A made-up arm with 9 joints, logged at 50 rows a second.
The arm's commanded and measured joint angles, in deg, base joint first. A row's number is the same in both.
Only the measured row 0 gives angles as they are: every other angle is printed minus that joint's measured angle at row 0.
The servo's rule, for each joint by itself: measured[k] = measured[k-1] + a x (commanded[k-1-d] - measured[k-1]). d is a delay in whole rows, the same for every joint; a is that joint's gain. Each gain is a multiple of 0.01, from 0.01 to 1. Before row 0 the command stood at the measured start. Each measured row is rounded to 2 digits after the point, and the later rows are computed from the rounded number. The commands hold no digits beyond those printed.
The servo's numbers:
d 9
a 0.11 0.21 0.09 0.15 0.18 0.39 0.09 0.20 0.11
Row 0, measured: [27.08 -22.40 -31.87 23.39 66.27 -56.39 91.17 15.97 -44.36]
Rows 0 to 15, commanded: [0.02 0.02 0.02 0.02 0.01 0.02 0.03 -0.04 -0.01]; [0.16 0.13 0.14 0.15 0.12 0.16 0.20 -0.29 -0.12]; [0.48 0.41 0.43 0.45 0.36 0.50 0.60 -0.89 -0.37]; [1.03 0.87 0.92 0.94 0.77 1.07 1.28 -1.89 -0.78]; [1.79 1.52 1.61 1.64 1.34 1.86 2.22 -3.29 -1.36]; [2.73 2.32 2.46 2.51 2.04 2.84 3.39 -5.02 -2.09]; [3.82 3.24 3.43 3.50 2.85 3.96 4.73 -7.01 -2.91]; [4.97 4.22 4.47 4.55 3.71 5.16 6.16 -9.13 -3.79]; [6.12 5.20 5.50 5.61 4.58 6.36 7.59 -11.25 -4.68]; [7.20 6.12 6.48 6.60 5.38 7.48 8.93 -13.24 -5.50]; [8.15 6.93 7.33 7.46 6.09 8.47 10.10 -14.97 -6.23]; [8.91 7.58 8.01 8.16 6.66 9.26 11.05 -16.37 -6.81]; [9.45 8.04 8.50 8.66 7.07 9.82 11.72 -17.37 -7.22]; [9.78 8.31 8.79 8.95 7.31 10.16 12.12 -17.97 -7.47]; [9.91 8.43 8.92 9.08 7.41 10.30 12.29 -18.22 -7.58]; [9.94 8.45 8.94 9.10 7.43 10.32 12.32 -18.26 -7.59]
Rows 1 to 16, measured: [0.00 0.00 0.00 0.00 0.00 0.00 0.00 0.00 0.00]; [0.00 0.00 0.00 0.00 0.00 0.00 0.00 0.00 0.00]; [0.00 0.00 0.00 0.00 0.00 0.00 0.00 0.00 0.00]; [0.00 0.00 0.00 0.00 0.00 0.00 0.00 0.00 0.00]; [0.00 0.00 0.00 0.00 0.00 0.00 0.00 0.00 0.00]; [0.00 0.00 0.00 0.00 0.00 0.00 0.00 0.00 0.00]; [0.00 0.00 0.00 0.00 0.00 0.00 0.00 0.00 0.00]; [0.00 0.00 0.00 0.00 0.00 0.00 0.00 0.00 0.00]; [0.00 0.00 0.00 0.00 0.00 0.00 0.00 0.00 0.00]; [0.00 0.00 0.00 0.00 0.00 0.01 0.00 -0.01 0.00]; [0.02 0.03 0.01 0.02 0.02 0.07 0.02 -0.07 -0.01]; [0.07 0.11 0.05 0.08 0.08 0.24 0.07 -0.23 -0.05]; [0.18 0.27 0.13 0.21 0.20 0.56 0.18 -0.56 -0.13]; [0.36 0.53 0.26 0.42 0.41 1.07 0.36 -1.11 -0.27]; [0.62 0.91 0.46 0.73 0.70 1.76 0.63 -1.89 -0.47]; [0.97 1.40 0.73 1.15 1.09 2.62 1.00 -2.91 -0.74]
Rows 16 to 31, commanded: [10.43 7.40 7.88 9.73 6.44 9.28 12.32 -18.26 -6.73]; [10.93 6.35 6.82 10.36 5.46 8.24 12.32 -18.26 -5.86]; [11.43 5.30 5.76 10.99 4.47 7.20 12.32 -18.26 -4.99]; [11.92 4.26 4.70 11.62 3.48 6.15 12.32 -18.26 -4.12]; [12.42 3.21 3.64 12.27 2.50 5.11 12.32 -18.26 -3.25]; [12.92 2.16 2.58 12.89 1.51 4.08 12.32 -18.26 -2.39]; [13.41 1.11 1.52 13.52 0.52 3.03 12.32 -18.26 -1.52]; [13.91 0.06 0.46 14.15 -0.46 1.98 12.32 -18.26 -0.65]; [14.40 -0.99 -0.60 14.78 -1.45 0.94 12.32 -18.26 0.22]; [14.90 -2.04 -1.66 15.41 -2.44 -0.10 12.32 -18.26 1.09]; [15.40 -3.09 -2.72 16.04 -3.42 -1.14 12.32 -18.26 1.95]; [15.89 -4.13 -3.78 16.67 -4.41 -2.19 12.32 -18.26 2.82]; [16.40 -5.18 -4.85 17.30 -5.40 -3.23 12.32 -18.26 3.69]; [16.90 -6.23 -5.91 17.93 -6.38 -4.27 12.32 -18.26 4.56]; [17.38 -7.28 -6.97 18.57 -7.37 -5.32 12.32 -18.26 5.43]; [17.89 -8.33 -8.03 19.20 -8.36 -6.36 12.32 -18.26 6.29]
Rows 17 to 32, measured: [1.41 1.99 1.07 1.66 1.56 3.61 1.46 -4.15 -1.08]; [1.93 2.66 1.47 2.25 2.10 4.68 2.01 -5.57 -1.48]; [2.51 3.39 1.92 2.90 2.69 5.77 2.63 -7.10 -1.92]; [3.13 4.13 2.41 3.58 3.30 6.82 3.30 -8.67 -2.39]; [3.77 4.85 2.91 4.27 3.90 7.77 4.00 -10.21 -2.88]; [4.39 5.52 3.41 4.93 4.47 8.57 4.69 -11.64 -3.36]; [4.98 6.11 3.89 5.53 4.98 9.19 5.36 -12.91 -3.81]; [5.52 6.60 4.34 6.06 5.42 9.62 5.98 -13.97 -4.22]; [6.01 6.99 4.75 6.52 5.78 9.89 6.55 -14.83 -4.59]; [6.50 7.08 5.03 7.00 5.90 9.65 7.07 -15.52 -4.83]; [6.99 6.93 5.19 7.50 5.82 9.10 7.54 -16.07 -4.94]; [7.48 6.59 5.24 8.02 5.58 8.36 7.97 -16.51 -4.95]; [7.97 6.10 5.19 8.56 5.20 7.50 8.36 -16.86 -4.86]; [8.46 5.49 5.05 9.12 4.71 6.57 8.72 -17.14 -4.68]; [8.95 4.79 4.83 9.69 4.13 5.60 9.04 -17.36 -4.43]; [9.44 4.02 4.53 10.26 3.48 4.60 9.34 -17.54 -4.11]
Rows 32 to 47, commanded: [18.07 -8.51 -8.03 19.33 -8.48 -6.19 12.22 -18.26 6.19]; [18.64 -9.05 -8.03 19.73 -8.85 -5.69 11.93 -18.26 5.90]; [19.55 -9.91 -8.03 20.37 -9.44 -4.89 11.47 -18.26 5.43]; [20.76 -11.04 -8.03 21.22 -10.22 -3.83 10.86 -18.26 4.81]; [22.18 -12.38 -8.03 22.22 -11.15 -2.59 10.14 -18.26 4.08]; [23.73 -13.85 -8.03 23.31 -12.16 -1.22 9.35 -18.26 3.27]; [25.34 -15.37 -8.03 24.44 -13.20 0.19 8.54 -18.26 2.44]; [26.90 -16.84 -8.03 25.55 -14.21 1.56 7.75 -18.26 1.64]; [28.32 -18.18 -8.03 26.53 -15.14 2.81 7.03 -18.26 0.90]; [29.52 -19.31 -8.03 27.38 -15.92 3.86 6.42 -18.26 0.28]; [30.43 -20.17 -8.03 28.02 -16.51 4.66 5.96 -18.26 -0.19]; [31.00 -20.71 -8.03 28.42 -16.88 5.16 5.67 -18.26 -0.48]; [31.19 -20.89 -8.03 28.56 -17.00 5.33 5.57 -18.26 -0.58]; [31.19 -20.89 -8.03 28.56 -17.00 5.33 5.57 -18.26 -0.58]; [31.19 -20.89 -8.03 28.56 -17.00 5.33 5.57 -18.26 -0.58]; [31.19 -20.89 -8.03 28.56 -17.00 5.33 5.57 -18.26 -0.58]
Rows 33 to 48, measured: [9.93 3.19 4.16 10.84 2.77 3.58 9.61 -17.68 -3.73]; [10.42 2.31 3.73 11.43 2.01 2.55 9.85 -17.80 -3.30]; [10.91 1.40 3.24 12.03 1.21 1.52 10.07 -17.89 -2.82]; [11.40 0.46 2.70 12.63 0.38 0.48 10.27 -17.96 -2.30]; [11.89 -0.50 2.12 13.24 -0.48 -0.56 10.45 -18.02 -1.74]; [12.39 -1.48 1.49 13.85 -1.37 -1.60 10.62 -18.07 -1.14]; [12.89 -2.48 0.82 14.46 -2.27 -2.64 10.77 -18.11 -0.51]; [13.38 -3.49 0.12 15.08 -3.19 -3.69 10.91 -18.14 0.14]; [13.88 -4.51 -0.61 15.70 -4.12 -4.73 11.04 -18.16 0.82]; [14.34 -5.35 -1.28 16.24 -4.90 -5.30 11.15 -18.18 1.41]; [14.81 -6.13 -1.89 16.76 -5.61 -5.45 11.22 -18.20 1.90]; [15.33 -6.92 -2.44 17.30 -6.30 -5.23 11.24 -18.21 2.29]; [15.93 -7.79 -2.94 17.89 -7.01 -4.68 11.21 -18.22 2.57]; [16.62 -8.75 -3.40 18.54 -7.76 -3.86 11.11 -18.23 2.74]; [17.40 -9.82 -3.82 19.26 -8.55 -2.83 10.95 -18.24 2.80]; [18.27 -10.99 -4.20 20.04 -9.39 -1.65 10.73 -18.24 2.76]
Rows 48 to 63, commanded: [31.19 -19.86 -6.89 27.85 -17.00 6.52 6.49 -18.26 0.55]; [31.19 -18.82 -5.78 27.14 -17.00 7.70 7.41 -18.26 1.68]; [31.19 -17.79 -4.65 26.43 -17.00 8.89 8.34 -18.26 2.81]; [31.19 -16.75 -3.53 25.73 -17.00 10.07 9.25 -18.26 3.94]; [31.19 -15.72 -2.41 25.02 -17.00 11.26 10.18 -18.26 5.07]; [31.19 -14.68 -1.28 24.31 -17.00 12.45 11.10 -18.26 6.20]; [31.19 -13.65 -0.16 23.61 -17.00 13.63 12.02 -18.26 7.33]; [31.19 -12.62 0.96 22.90 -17.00 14.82 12.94 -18.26 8.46]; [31.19 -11.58 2.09 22.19 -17.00 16.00 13.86 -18.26 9.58]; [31.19 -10.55 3.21 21.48 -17.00 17.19 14.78 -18.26 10.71]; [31.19 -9.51 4.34 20.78 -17.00 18.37 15.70 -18.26 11.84]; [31.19 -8.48 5.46 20.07 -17.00 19.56 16.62 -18.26 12.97]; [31.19 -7.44 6.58 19.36 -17.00 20.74 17.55 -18.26 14.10]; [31.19 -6.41 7.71 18.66 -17.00 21.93 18.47 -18.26 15.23]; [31.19 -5.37 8.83 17.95 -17.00 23.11 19.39 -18.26 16.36]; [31.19 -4.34 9.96 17.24 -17.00 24.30 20.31 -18.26 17.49]
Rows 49 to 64, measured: [19.22 -12.22 -4.54 20.87 -10.26 -0.40 10.46 -18.24 2.64]; [20.22 -13.47 -4.85 21.72 -11.14 0.85 10.15 -18.24 2.45]; [21.24 -14.70 -5.14 22.57 -12.00 2.02 9.81 -18.24 2.21]; [22.25 -15.85 -5.40 23.39 -12.81 3.05 9.46 -18.24 1.95]; [23.21 -16.87 -5.64 24.14 -13.54 3.87 9.12 -18.24 1.68]; [24.09 -17.71 -5.86 24.80 -14.16 4.44 8.80 -18.24 1.43]; [24.87 -18.38 -6.06 25.36 -14.67 4.79 8.51 -18.24 1.21]; [25.57 -18.91 -6.24 25.84 -15.09 5.00 8.25 -18.24 1.01]; [26.19 -19.33 -6.40 26.25 -15.43 5.13 8.01 -18.24 0.84]; [26.74 -19.44 -6.44 26.49 -15.71 5.67 7.87 -18.24 0.81]; [27.23 -19.31 -6.38 26.59 -15.94 6.46 7.83 -18.24 0.91]; [27.67 -18.99 -6.22 26.57 -16.13 7.41 7.88 -18.24 1.12]; [28.06 -18.52 -5.98 26.44 -16.29 8.45 8.00 -18.24 1.43]; [28.40 -17.93 -5.66 26.23 -16.42 9.55 8.20 -18.24 1.83]; [28.71 -17.25 -5.27 25.94 -16.52 10.68 8.46 -18.24 2.31]; [28.98 -16.49 -4.81 25.59 -16.61 11.83 8.78 -18.24 2.86]
